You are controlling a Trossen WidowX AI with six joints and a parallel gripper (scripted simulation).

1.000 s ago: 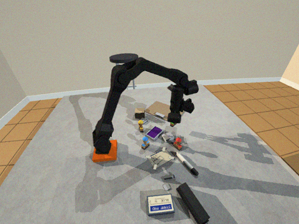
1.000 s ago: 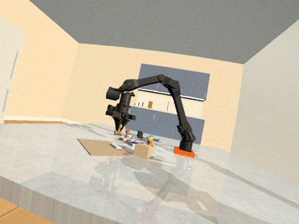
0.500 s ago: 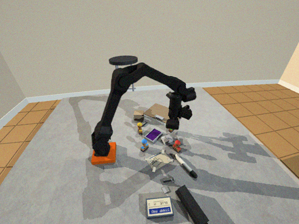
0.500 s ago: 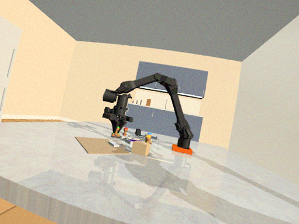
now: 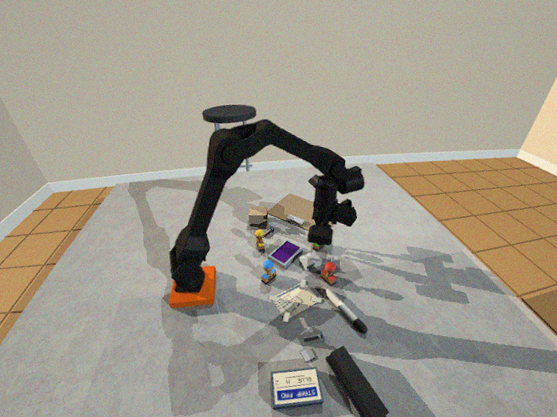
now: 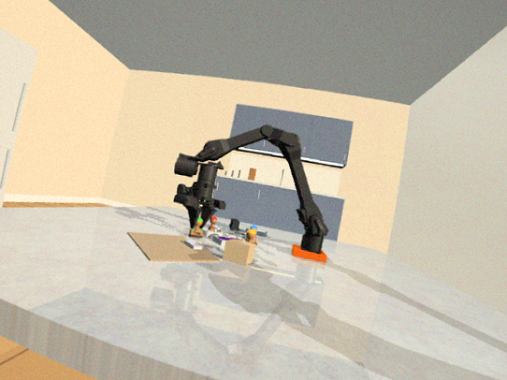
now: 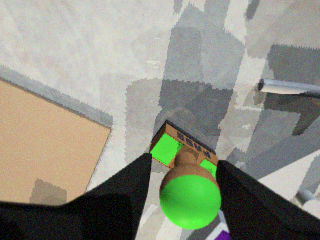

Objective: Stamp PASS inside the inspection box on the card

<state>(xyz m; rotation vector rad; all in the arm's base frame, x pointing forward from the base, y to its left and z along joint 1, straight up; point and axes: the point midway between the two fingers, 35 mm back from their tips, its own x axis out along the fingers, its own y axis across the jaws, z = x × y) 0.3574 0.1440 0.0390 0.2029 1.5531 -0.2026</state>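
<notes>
Right now my gripper tip is right at the green-knobbed stamp. Also, from my gripper tip: yellow-knobbed stamp: 180 mm behind, 10 mm below; red-knobbed stamp: 130 mm to the right, 10 mm below; purple ink pad: 110 mm behind, 30 mm to the right, 20 mm below.
</notes>
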